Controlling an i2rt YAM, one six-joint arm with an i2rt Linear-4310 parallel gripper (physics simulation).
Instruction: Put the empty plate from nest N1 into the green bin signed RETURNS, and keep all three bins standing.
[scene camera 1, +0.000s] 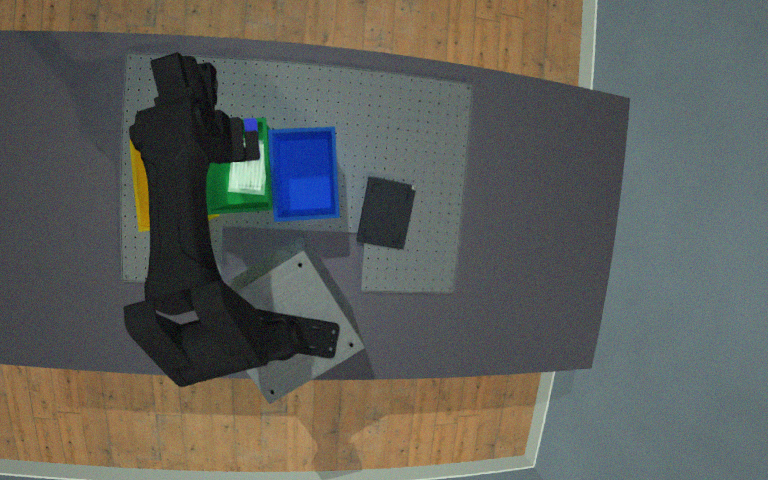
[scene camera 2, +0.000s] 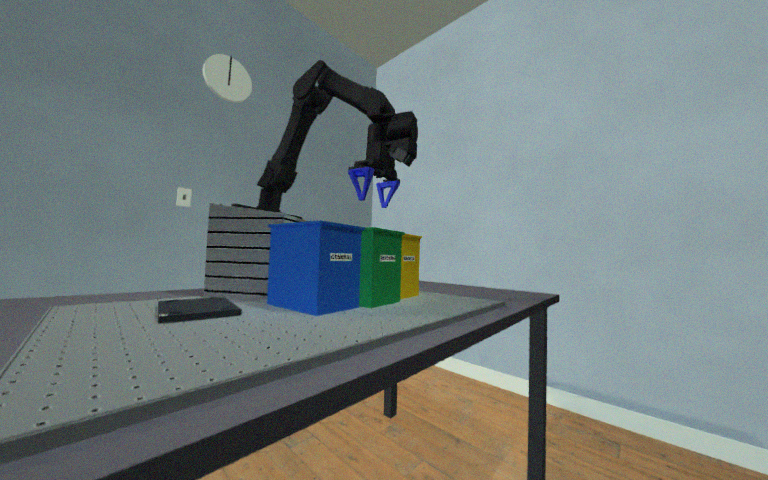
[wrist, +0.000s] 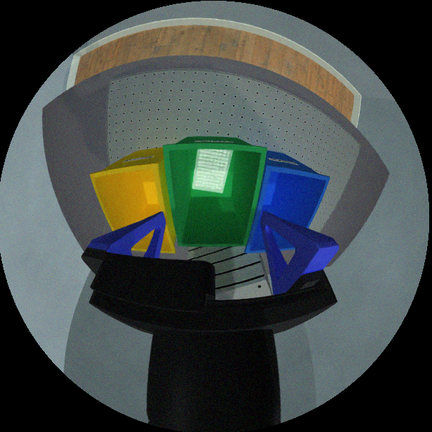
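Where they show: gripper, between the fingertips: (scene camera 1: 224, 147) (scene camera 2: 373, 204); arm's base, origin of its link: (scene camera 1: 286, 332) (scene camera 2: 267, 214).
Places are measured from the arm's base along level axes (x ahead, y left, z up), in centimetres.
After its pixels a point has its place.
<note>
The white, gridded plate (scene camera 1: 247, 172) @[x 28.4, y 15.2, z -21.9 cm] (wrist: 212, 171) is inside the green bin (scene camera 1: 218, 198) @[x 21.9, y 19.3, z -14.2 cm] (scene camera 2: 380, 277) @[x 38.4, y 14.7, z -16.8 cm] (wrist: 255, 190), towards its signed side in the wrist view. Its exact tilt is hard to tell. The green bin stands upright between the blue bin (scene camera 1: 336, 169) @[x 32.6, y -4.2, z -5.5 cm] (scene camera 2: 294, 271) @[x 32.9, y -3.7, z -15.6 cm] (wrist: 300, 195) and the yellow bin (scene camera 1: 139, 192) @[x 21.0, y 33.5, z -6.2 cm] (scene camera 2: 410, 277) @[x 31.8, y 31.3, z -17.8 cm] (wrist: 127, 195), which also stand upright. My gripper (scene camera 2: 373, 202) @[x 32.5, y 16.5, z 1.3 cm] (wrist: 212, 216) is open and empty, above the bins, with its blue fingers wide apart and clear of the rims. The arm covers part of the green and yellow bins in scene camera 1. Nest N1 cannot be made out.
A flat dark box (scene camera 1: 386, 212) @[x 25.2, y -19.2, z -22.3 cm] (scene camera 2: 198, 309) @[x 29.9, y -19.7, z -22.3 cm] lies on the perforated board (scene camera 1: 419, 135) @[x 45.6, y -23.7, z -23.5 cm] (scene camera 2: 130, 350) @[x 45.6, y -27.7, z -23.5 cm] beyond the blue bin. The grey block (scene camera 1: 311, 294) @[x 8.2, y -3.6, z -0.4 cm] (scene camera 2: 235, 254) @[x 6.3, y -9.6, z -12.6 cm] under the arm's base stands behind the bins.
</note>
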